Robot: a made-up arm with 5 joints.
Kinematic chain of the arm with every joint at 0, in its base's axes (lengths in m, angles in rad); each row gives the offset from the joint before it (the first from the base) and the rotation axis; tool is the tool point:
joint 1: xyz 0 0 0.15 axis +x
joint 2: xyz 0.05 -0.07 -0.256 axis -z
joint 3: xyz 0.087 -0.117 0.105 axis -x
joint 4: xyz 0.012 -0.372 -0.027 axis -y
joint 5: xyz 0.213 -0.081 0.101 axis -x
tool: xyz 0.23 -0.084 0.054
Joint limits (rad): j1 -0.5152..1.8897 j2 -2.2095..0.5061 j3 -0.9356..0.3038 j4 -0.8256..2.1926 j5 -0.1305..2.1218
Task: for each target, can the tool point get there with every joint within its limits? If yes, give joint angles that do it. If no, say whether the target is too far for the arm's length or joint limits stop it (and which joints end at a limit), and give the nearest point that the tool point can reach.
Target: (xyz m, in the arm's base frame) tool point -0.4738 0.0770 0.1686
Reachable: no: joint limits stop it (at a limit: joint 1, joint 2, joint 3, joint 4) | nearest point -0.3983 -0.1511 0.4527 | short by 0.372 m
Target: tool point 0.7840 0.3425 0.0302
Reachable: yes | joints 0.4994 -1.1774 -0.4629 -0.1801 1.0573
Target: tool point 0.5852 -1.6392 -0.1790
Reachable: no: too far | nearest point 0.3404 -0.9280 -0.0363 | short by 0.766 m
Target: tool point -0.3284 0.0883 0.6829
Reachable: no: joint limits stop it (at a limit: joint 1, joint 2, joint 3) | nearest point -0.2737 -0.1270 0.6074 | short by 0.235 m
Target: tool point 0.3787 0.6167 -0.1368
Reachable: yes | joints -0.0261 -1.8949 -0.6005 -0.0628 1.4395
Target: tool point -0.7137 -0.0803 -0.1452
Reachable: no: joint limits stop it (at a limit: joint 2, joint 4) | nearest point -0.5162 -0.1121 -0.2621 | short by 0.232 m
